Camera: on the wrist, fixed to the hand. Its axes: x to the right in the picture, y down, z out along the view.
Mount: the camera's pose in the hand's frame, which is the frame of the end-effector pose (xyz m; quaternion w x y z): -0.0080 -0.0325 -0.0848 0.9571 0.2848 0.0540 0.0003
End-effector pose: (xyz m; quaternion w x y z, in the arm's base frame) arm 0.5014 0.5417 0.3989 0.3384 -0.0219 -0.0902 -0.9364
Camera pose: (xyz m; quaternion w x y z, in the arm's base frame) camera 0.4885 0.5557 0.3097 0.3353 0.1260 -0.3347 -0.8716
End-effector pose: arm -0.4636 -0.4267 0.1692 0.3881 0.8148 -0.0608 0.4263
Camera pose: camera -0.5096 -0.3481 0.1728 0.1425 0.8673 0.0839 0.4694
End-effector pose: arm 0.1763 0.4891 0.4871 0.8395 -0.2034 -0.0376 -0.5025
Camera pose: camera 0.1325 0.4502 0.4173 0.8635 0.0715 -0.1337 -0.4809
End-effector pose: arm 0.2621 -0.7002 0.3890 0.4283 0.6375 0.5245 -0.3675
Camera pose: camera 0.2303 -0.6213 0.4219 0.2001 0.7521 0.4203 -0.4665
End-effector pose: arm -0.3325 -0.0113 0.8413 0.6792 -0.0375 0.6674 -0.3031
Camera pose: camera -0.4225 -0.0041 0.8542 0.6248 0.1741 0.5891 -0.4820
